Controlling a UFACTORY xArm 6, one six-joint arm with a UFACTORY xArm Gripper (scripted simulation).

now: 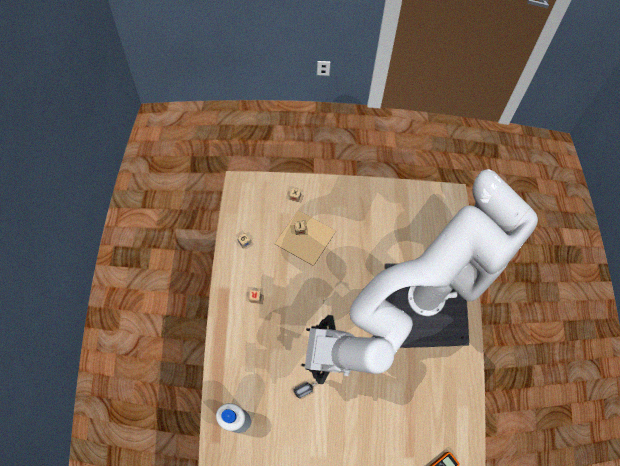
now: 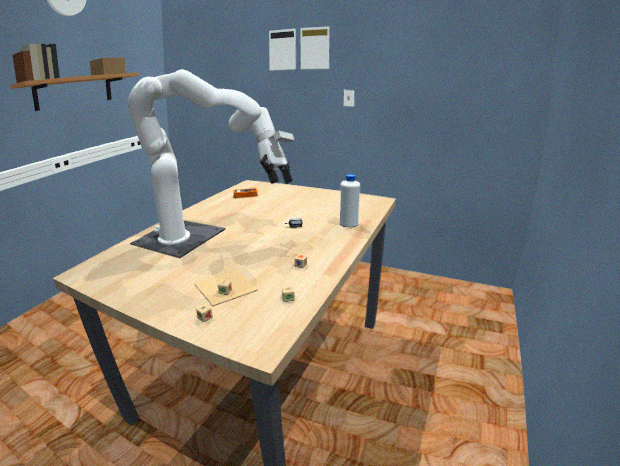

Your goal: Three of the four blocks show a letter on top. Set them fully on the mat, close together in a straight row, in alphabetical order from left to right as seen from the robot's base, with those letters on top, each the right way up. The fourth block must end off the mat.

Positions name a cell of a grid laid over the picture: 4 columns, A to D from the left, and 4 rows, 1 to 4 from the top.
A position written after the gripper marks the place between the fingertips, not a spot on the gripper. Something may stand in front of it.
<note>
In view: the gripper (image 2: B2).
The gripper also shows in image 1 (image 1: B3).
</note>
